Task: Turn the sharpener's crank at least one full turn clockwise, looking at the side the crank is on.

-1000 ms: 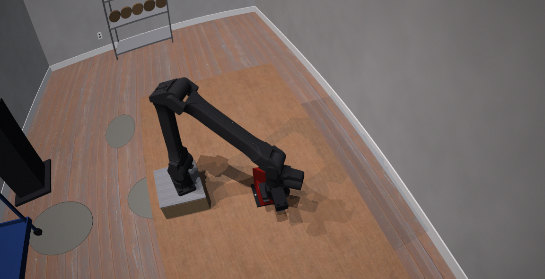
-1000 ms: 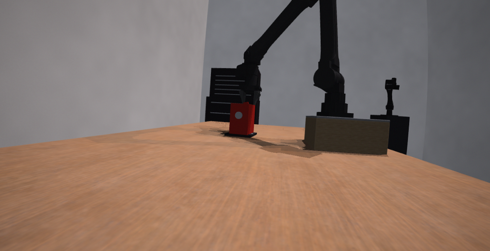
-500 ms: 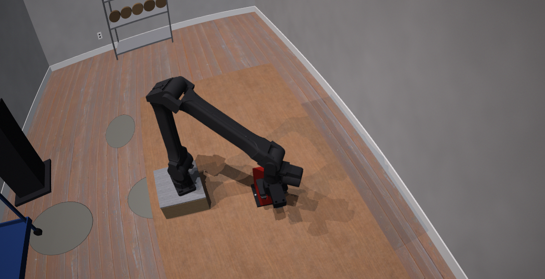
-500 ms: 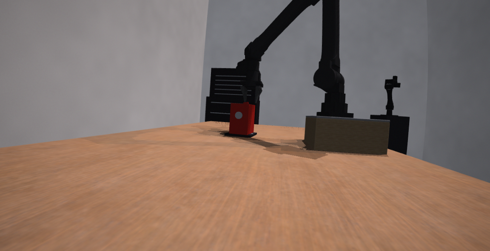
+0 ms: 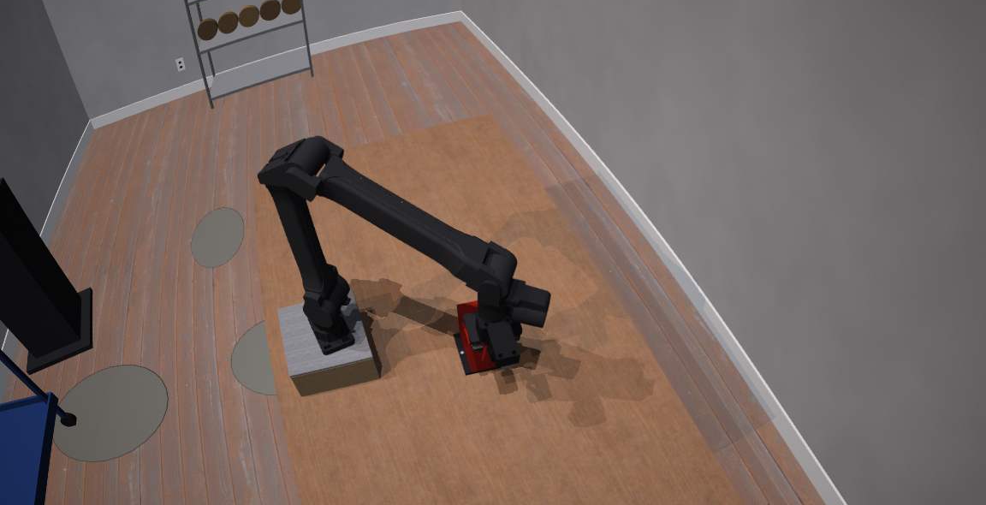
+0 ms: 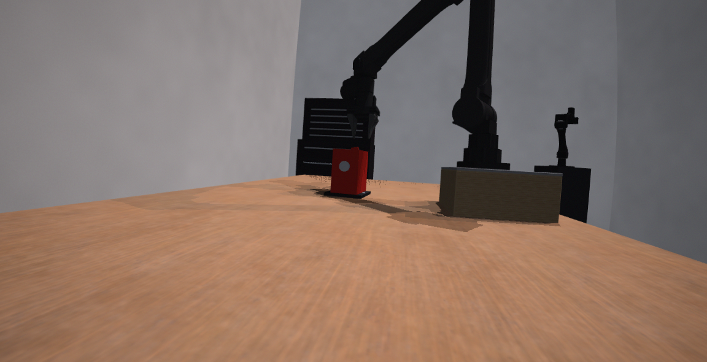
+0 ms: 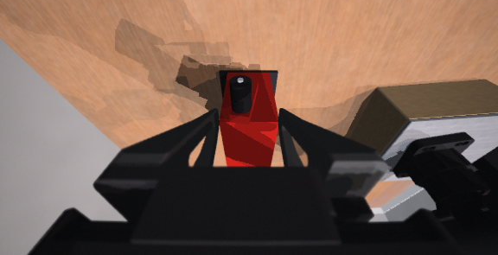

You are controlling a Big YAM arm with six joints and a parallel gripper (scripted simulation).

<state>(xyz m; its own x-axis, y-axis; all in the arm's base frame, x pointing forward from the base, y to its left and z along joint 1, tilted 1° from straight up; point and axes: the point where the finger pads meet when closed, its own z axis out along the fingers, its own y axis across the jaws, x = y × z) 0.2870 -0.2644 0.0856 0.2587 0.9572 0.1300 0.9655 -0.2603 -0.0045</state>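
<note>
Right now my hand is 10 mm short of the black crank knob, 10 mm to the right of it and 50 mm above it.
</note>
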